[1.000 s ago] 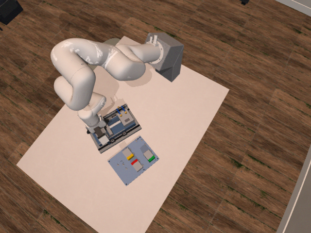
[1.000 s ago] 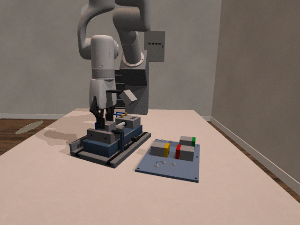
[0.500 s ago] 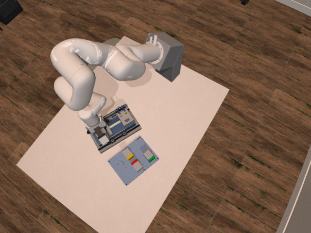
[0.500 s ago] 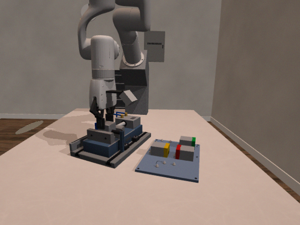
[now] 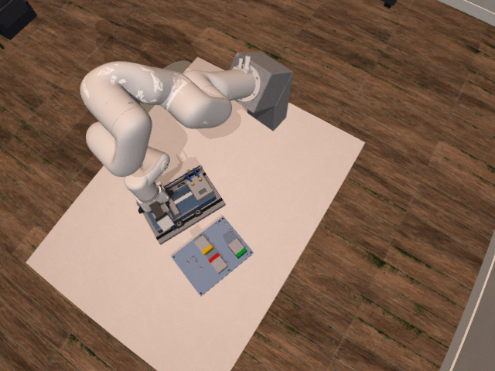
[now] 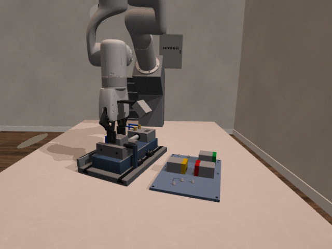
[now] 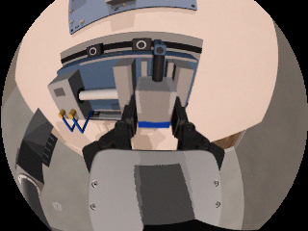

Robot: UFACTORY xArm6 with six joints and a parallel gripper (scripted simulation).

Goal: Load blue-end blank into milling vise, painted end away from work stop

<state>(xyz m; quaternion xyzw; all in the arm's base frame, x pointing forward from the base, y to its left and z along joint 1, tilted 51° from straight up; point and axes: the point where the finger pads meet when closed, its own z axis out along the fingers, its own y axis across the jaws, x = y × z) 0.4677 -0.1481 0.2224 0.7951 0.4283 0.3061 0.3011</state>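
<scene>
My gripper is now 2 cm above the blue-ended blank. Also, from my hand: fixed jaw: 2 cm ahead, 2 cm to the right, 4 cm below; then work stop post: 5 cm ahead, 5 cm to the left, 6 cm below; then vise: 5 cm behind, 5 cm to the left, 8 cm below.
</scene>
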